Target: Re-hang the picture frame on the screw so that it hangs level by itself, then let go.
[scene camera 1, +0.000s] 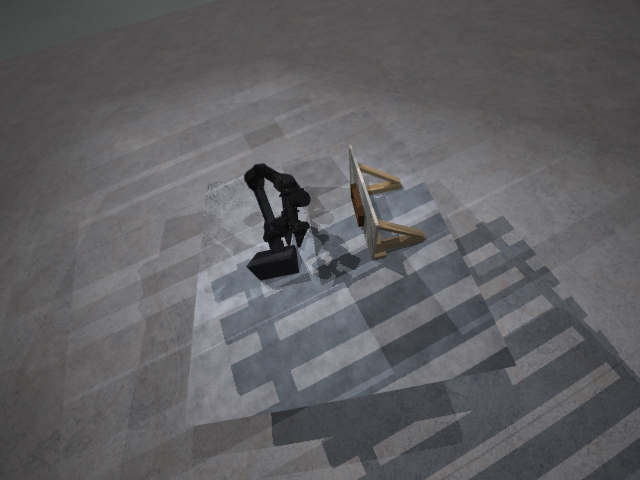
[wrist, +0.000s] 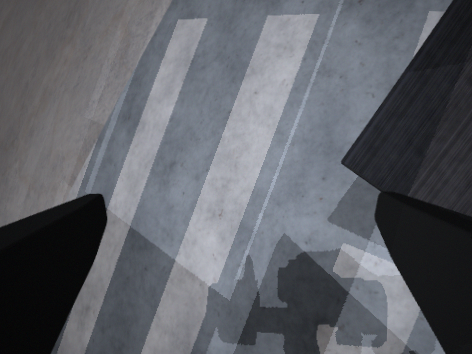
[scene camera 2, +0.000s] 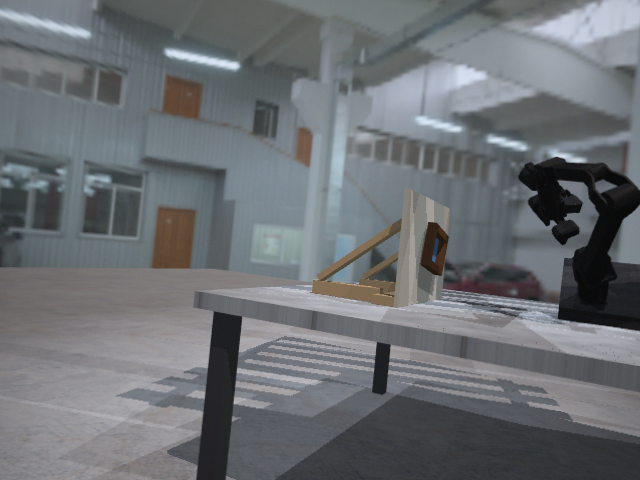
gripper: scene camera 1; wrist; scene camera 2 555, 234
same spot on gripper: (wrist: 55, 249) = (scene camera 1: 296, 241)
